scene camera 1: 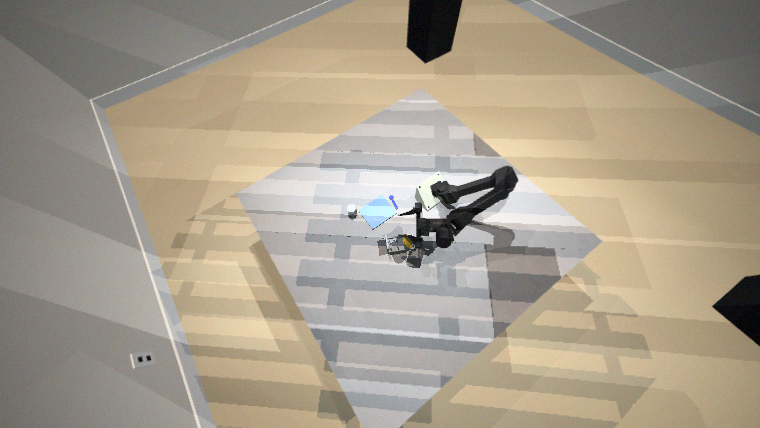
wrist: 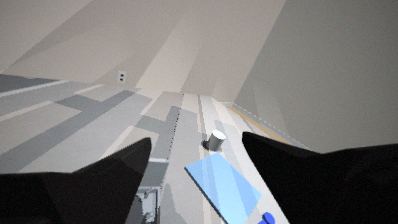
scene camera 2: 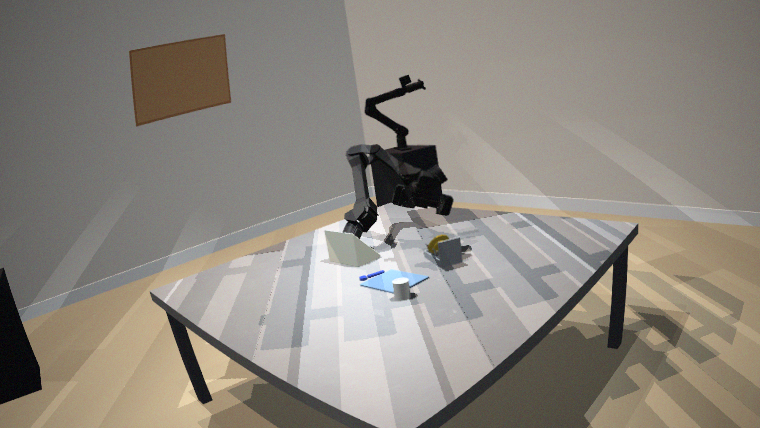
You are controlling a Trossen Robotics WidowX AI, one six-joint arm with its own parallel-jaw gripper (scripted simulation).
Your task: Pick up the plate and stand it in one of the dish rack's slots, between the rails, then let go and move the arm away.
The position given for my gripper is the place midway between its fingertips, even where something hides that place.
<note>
My gripper (scene camera 2: 427,209) is open and holds nothing. Further things: a dish rack (scene camera 2: 450,253) and a light blue flat sheet (scene camera 2: 383,282).
My gripper is seen too in the wrist view (wrist: 197,139).
</note>
